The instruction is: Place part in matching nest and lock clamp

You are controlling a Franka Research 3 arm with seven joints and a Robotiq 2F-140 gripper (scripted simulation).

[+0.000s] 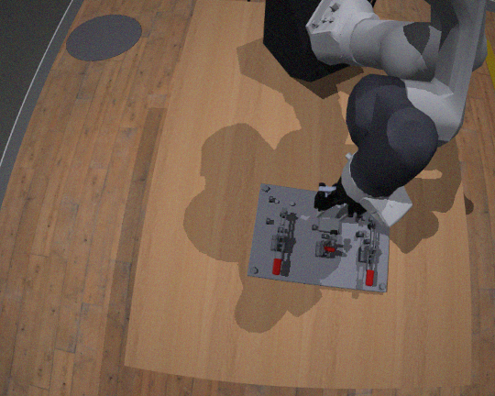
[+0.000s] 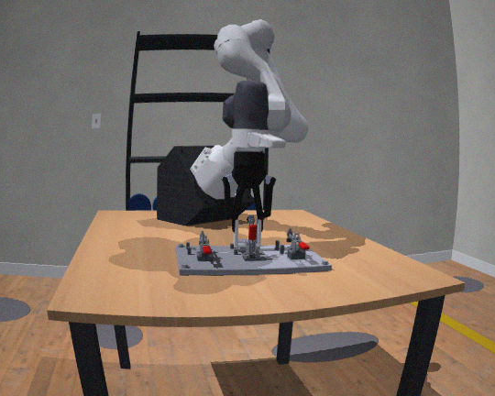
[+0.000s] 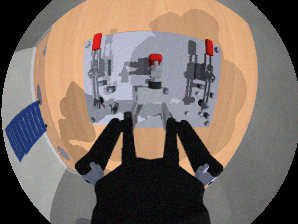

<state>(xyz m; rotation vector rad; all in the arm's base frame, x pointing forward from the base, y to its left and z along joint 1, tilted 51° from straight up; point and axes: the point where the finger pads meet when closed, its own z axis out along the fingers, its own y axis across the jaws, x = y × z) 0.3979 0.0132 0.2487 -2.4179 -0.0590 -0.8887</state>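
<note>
The grey part lies 30 mm below my hand. Also, from my hand: grey fixture plate 60 mm ahead, 10 mm to the left, 50 mm below.
</note>
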